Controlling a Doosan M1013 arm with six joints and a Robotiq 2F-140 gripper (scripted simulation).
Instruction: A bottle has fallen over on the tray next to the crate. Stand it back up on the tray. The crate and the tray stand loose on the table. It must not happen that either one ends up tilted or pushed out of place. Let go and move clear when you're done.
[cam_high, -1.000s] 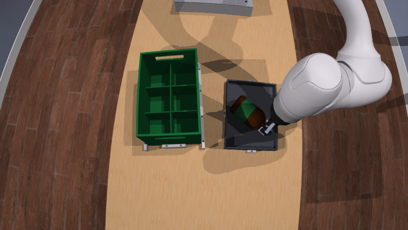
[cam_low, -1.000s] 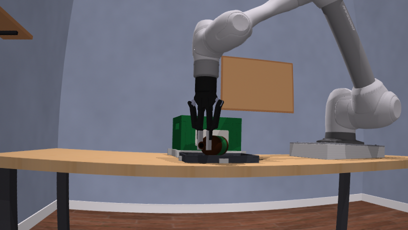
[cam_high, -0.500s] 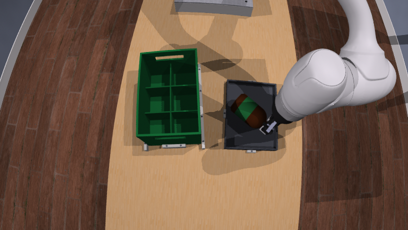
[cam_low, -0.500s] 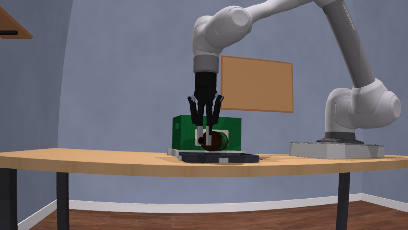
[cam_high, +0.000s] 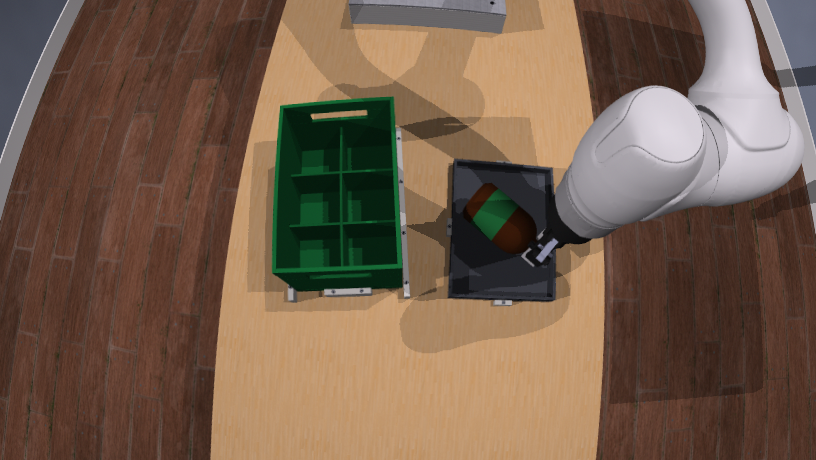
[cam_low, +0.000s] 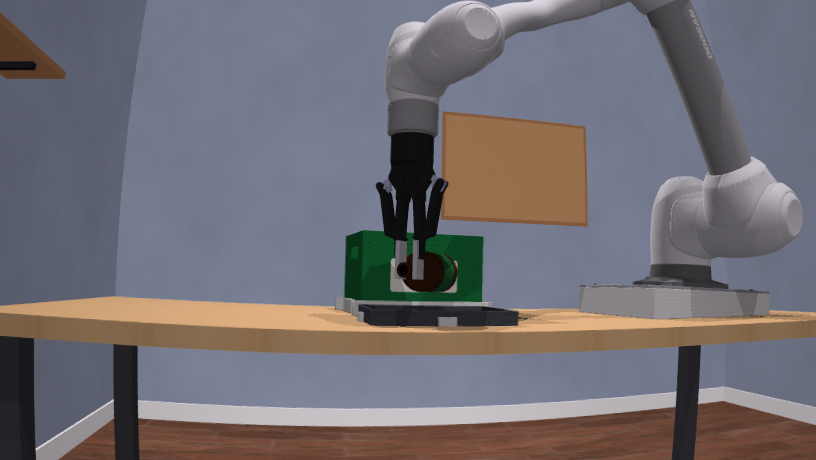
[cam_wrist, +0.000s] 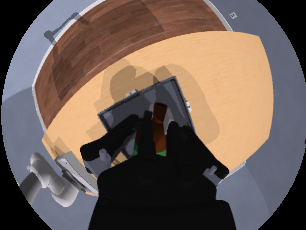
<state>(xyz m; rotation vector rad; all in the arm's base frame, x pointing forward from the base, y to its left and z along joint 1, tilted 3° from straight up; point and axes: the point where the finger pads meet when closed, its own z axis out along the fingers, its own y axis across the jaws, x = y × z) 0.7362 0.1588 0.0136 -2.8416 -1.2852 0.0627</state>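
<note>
The brown bottle is 40 mm to the right of my hand, 40 mm behind it and 20 mm below it. Round my hand: dark tray (100 mm below, 60 mm behind, 40 mm to the right); then green crate (320 mm to the right, 90 mm behind, 20 mm below).
</note>
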